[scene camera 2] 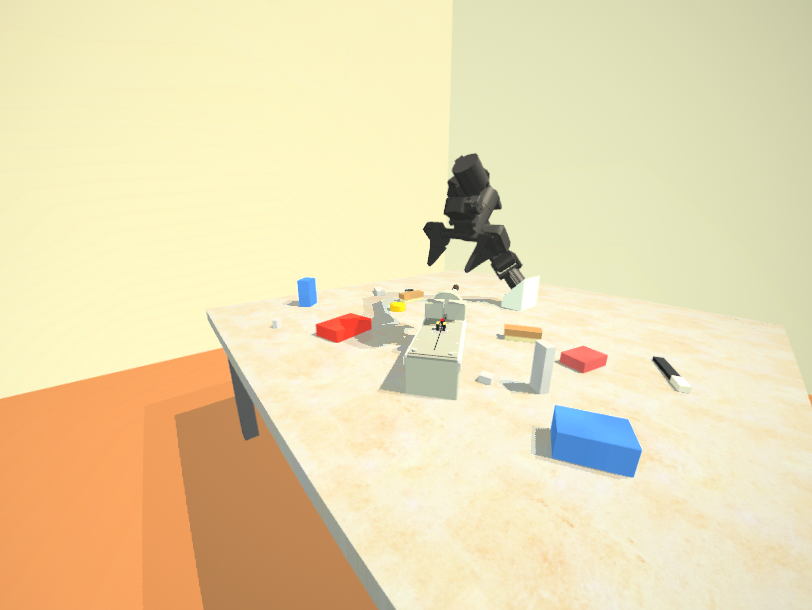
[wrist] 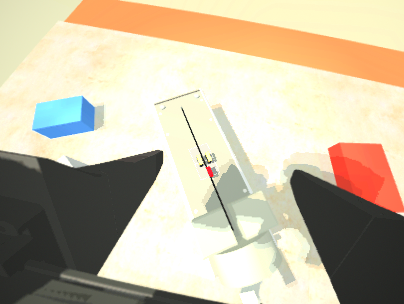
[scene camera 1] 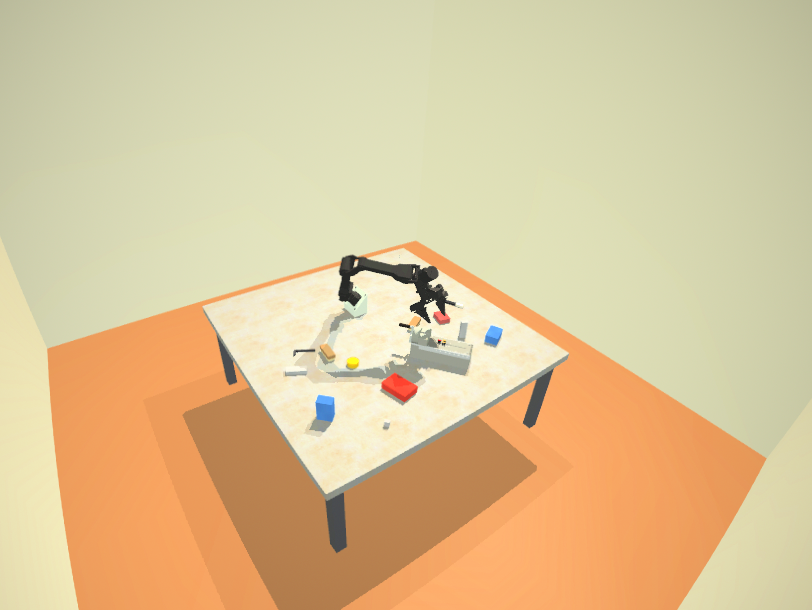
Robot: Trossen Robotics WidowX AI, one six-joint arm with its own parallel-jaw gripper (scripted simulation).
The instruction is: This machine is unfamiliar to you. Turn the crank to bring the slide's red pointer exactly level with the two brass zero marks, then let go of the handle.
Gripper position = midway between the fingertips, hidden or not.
My gripper (scene camera 2: pixel 446 268) is open, with nothing in its grasp. Further things: a small red block (scene camera 2: pixel 583 359), a blue block (scene camera 2: pixel 603 442) and a grey machine (scene camera 2: pixel 433 361).
My gripper also shows in the wrist view (wrist: pixel 225 165) and in scene camera 1 (scene camera 1: pixel 437 319). The grey machine shows as well in the wrist view (wrist: pixel 231 225) and in scene camera 1 (scene camera 1: pixel 425 346). The wrist view does not show the small red block, which is hidden by my gripper.
